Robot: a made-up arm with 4 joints. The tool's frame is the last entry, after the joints.
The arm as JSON. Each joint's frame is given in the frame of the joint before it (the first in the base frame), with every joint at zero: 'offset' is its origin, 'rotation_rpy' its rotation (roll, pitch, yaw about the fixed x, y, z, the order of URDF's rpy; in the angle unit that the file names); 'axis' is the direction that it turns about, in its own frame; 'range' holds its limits. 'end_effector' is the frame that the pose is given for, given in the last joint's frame.
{
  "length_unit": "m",
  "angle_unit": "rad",
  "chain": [
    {
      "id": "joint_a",
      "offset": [
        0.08,
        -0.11,
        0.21
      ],
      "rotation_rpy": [
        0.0,
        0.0,
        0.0
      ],
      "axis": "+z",
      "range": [
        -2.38,
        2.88
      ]
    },
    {
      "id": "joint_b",
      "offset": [
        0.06,
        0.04,
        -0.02
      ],
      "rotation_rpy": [
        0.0,
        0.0,
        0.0
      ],
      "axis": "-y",
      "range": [
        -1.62,
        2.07
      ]
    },
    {
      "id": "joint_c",
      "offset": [
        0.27,
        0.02,
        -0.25
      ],
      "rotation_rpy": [
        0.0,
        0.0,
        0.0
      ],
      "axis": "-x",
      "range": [
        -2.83,
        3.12
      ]
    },
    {
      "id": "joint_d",
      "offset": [
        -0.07,
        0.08,
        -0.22
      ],
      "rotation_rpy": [
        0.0,
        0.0,
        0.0
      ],
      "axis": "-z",
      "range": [
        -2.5,
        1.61
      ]
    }
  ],
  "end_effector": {
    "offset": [
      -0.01,
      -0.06,
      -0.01
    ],
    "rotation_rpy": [
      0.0,
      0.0,
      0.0
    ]
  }
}
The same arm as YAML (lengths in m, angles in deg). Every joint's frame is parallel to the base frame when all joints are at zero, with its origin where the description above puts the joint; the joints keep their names.
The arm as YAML. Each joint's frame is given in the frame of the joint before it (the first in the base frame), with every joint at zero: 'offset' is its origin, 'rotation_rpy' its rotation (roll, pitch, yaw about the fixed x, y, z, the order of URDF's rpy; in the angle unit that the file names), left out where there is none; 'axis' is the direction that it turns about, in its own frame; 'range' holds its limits. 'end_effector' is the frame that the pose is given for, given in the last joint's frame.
length_unit: m
angle_unit: deg
chain:
  - id: joint_a
    offset: [0.08, -0.11, 0.21]
    axis: [0.0, 0.0, 1.0]
    range: [-136.36, 165.01]
  - id: joint_b
    offset: [0.06, 0.04, -0.02]
    axis: [0.0, -1.0, 0.0]
    range: [-92.82, 118.6]
  - id: joint_c
    offset: [0.27, 0.02, -0.25]
    axis: [-1.0, 0.0, 0.0]
    range: [-162.15, 178.76]
  - id: joint_d
    offset: [-0.07, 0.08, -0.22]
    axis: [0.0, 0.0, -1.0]
    range: [-143.24, 92.25]
end_effector:
  offset: [-0.01, -0.06, -0.01]

